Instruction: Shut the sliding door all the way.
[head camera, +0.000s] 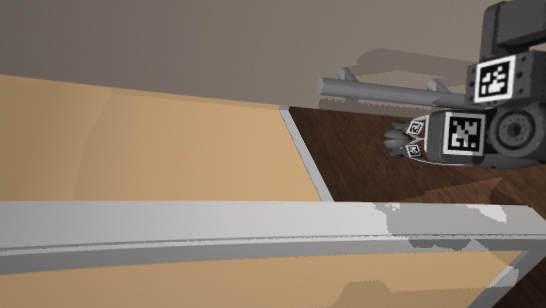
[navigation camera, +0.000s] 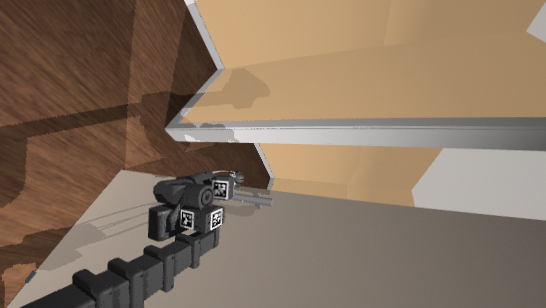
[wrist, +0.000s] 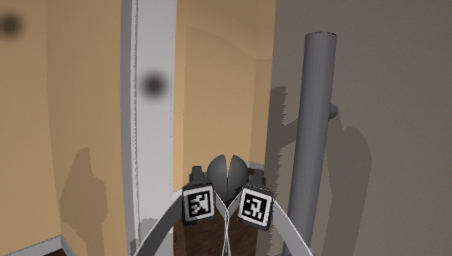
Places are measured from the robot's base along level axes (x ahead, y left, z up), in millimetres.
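Where they show: gripper, fingertip midpoint: (head camera: 389, 139) (navigation camera: 241, 178) (wrist: 228, 172).
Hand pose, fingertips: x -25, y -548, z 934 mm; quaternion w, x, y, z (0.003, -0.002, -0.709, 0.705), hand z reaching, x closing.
Note:
After its pixels a point has its place.
The sliding door is a grey-brown panel (head camera: 175, 40) {z 1256, x -141, y -599 mm} (navigation camera: 350, 250) {z 1298, x -200, y -554 mm} (wrist: 400, 75) {z 1025, x -181, y -569 mm} with a round grey bar handle (head camera: 380, 90) {z 954, x -98, y -548 mm} (navigation camera: 260, 201) {z 1012, x -96, y -548 mm} (wrist: 315, 115) {z 985, x -93, y -549 mm} on short posts. Its edge stands apart from the white door frame (head camera: 200, 220) {z 1141, x 179, y -985 mm} (navigation camera: 350, 135) {z 1311, x 186, y -977 mm} (wrist: 155, 130) {z 884, x 177, y -988 mm}, with an open gap between them. My gripper (head camera: 396, 139) {z 934, x -25, y -548 mm} (navigation camera: 236, 177) {z 934, x -25, y -548 mm} (wrist: 228, 172) {z 934, x -25, y -548 mm} is shut, its rubber tips together with nothing between them. In the wrist view it is left of the handle, over the gap between frame and door edge. The handle's lower end is partly hidden by the gripper's finger.
Tan wall (head camera: 200, 150) {z 855, x 17, y -2773 mm} (navigation camera: 350, 90) {z 1314, x 488, y -1148 mm} (wrist: 220, 90) {z 1025, x 45, y -2737 mm} shows through the gap and beyond the frame. A white baseboard (head camera: 305, 150) {z 27, x -27, y -2809 mm} runs along its foot above the dark wood floor (head camera: 350, 165) {z 0, x 59, y -2180 mm} (navigation camera: 75, 75) {z 0, x 418, y -415 mm}. My arm (navigation camera: 165, 265) {z 1043, x -91, y -180 mm} extends in front of the door panel.

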